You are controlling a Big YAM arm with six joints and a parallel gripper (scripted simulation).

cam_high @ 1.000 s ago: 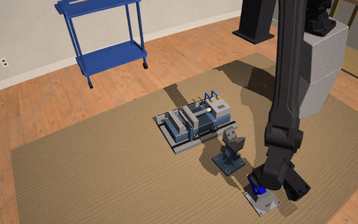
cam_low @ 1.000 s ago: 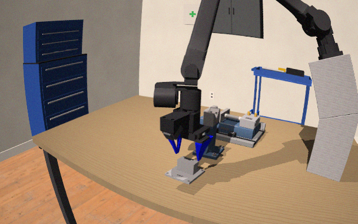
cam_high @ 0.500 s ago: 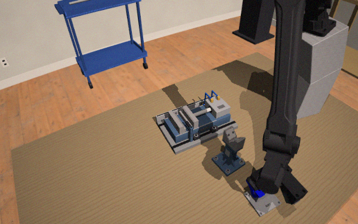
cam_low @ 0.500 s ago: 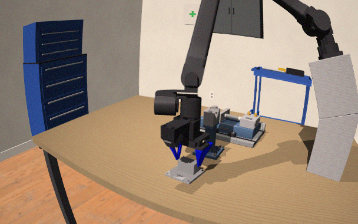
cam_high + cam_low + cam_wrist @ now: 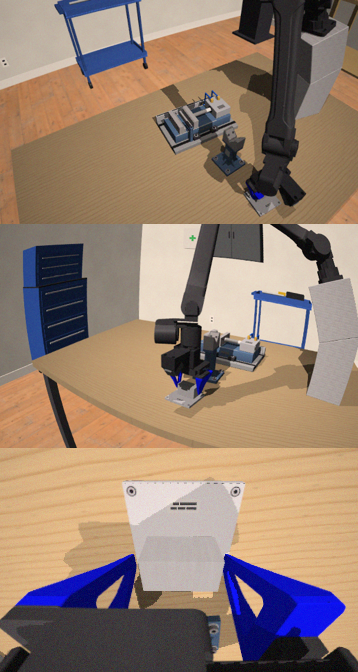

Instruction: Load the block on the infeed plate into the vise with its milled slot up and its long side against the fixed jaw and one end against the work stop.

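Now: the part 10 mm to the right of my hand and 10 mm below it. The rest, counted from my hand: work stop rod: 340 mm to the right, 60 mm above, 50 mm ahead; then cylinder rod: 380 mm to the right, 50 mm above, 40 mm behind; then infeed plate: 30 mm below, 10 mm to the left.
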